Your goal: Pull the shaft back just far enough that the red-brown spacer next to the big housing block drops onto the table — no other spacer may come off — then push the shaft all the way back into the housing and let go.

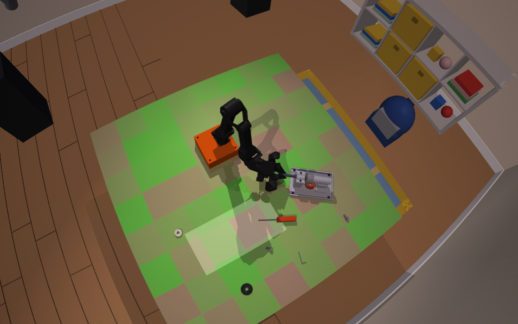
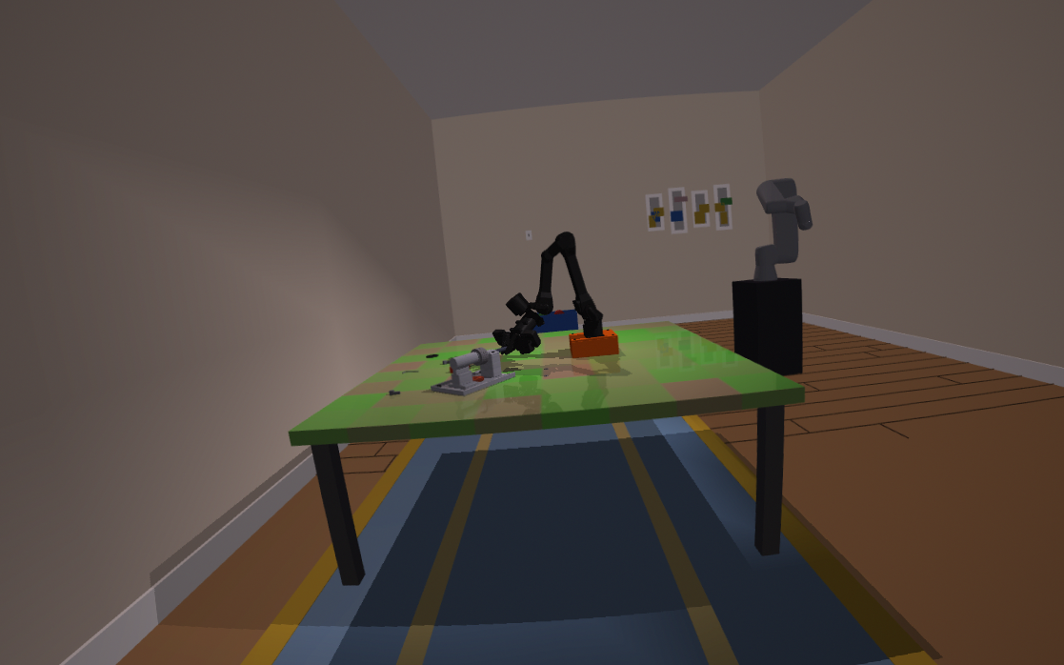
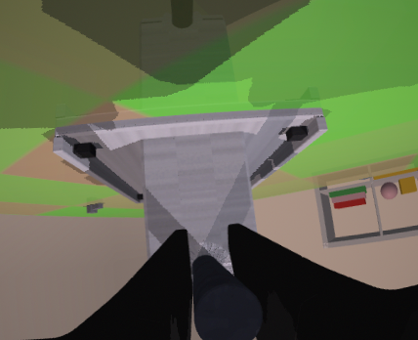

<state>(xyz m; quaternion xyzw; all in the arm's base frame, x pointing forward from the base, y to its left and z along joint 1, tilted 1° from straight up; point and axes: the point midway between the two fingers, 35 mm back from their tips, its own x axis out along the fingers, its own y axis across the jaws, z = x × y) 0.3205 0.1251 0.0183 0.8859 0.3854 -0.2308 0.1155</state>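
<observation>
My gripper tip is now 3 cm short of the dark shaft, 4 cm to the right of it and 2 cm below it. From my gripper tip the other things lie so: red-brown spacer 10 cm ahead, 10 cm to the left, 5 cm below.
</observation>
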